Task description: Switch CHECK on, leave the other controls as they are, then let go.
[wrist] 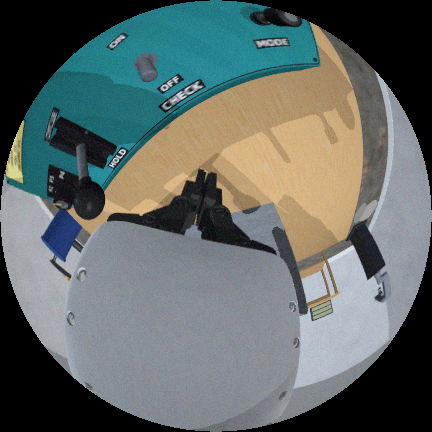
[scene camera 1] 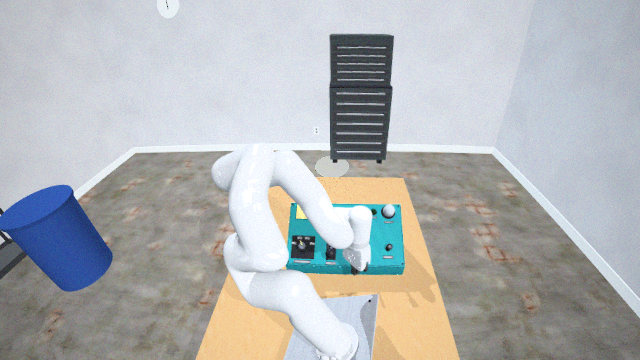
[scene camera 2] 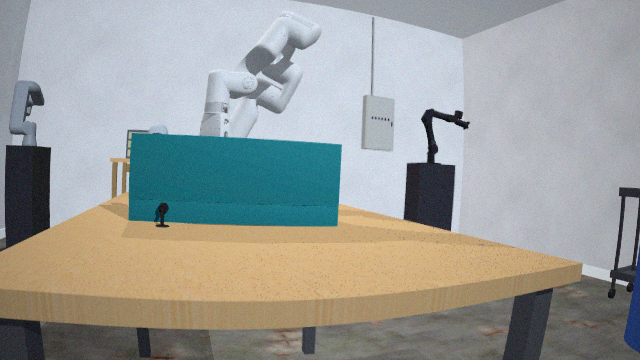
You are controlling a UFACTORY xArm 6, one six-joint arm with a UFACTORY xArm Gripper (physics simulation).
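Frame: origin at the arm's base, x ahead, y left, z up, level; centimetres.
Where they show: gripper, fingertip midpoint: (wrist: 202,184) (scene camera 1: 355,272); arm's base, origin of the base link: (scene camera 1: 337,344).
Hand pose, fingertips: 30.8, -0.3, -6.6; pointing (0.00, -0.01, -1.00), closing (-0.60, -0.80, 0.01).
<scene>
Each offset is from my fingertips to the top centre of the thing, as dx, dy, dz. "spot": to the spot under its first point. Level surfaces: height alone.
The teal control panel (scene camera 1: 377,235) (scene camera 2: 235,175) (wrist: 210,50) stands on the table. The CHECK switch {+12.2, +0.1, +1.6} (wrist: 148,70), a small grey lever, sits between its ON and OFF labels in the wrist view; its tip shows on the OFF side of its base, but its lean is hard to judge. The arm hides it in scene camera 1. My gripper (scene camera 1: 357,271) (wrist: 202,184) is shut and empty, at the panel's front edge, apart from the switch. The panel hides its fingers in scene camera 2. The MODE knob {+14.2, -11.8, +2.4} (scene camera 1: 389,247) (wrist: 287,17) is to the right, the ball-topped CYCLE/HOLD lever {+4.8, +10.9, +4.9} (wrist: 89,199) to the left.
A black selector {+8.6, +23.8, +2.0} (scene camera 1: 301,246) and a pale dome {spot: +27.2, -9.5, +9.6} (scene camera 1: 388,211) are also on the panel. A grey plate (scene camera 1: 345,310) lies under the arm's base on the wooden table {dz -11.6} (scene camera 1: 420,320) (scene camera 2: 300,270). A blue bin (scene camera 1: 65,240) stands left, a dark drawer cabinet (scene camera 1: 361,89) behind.
</scene>
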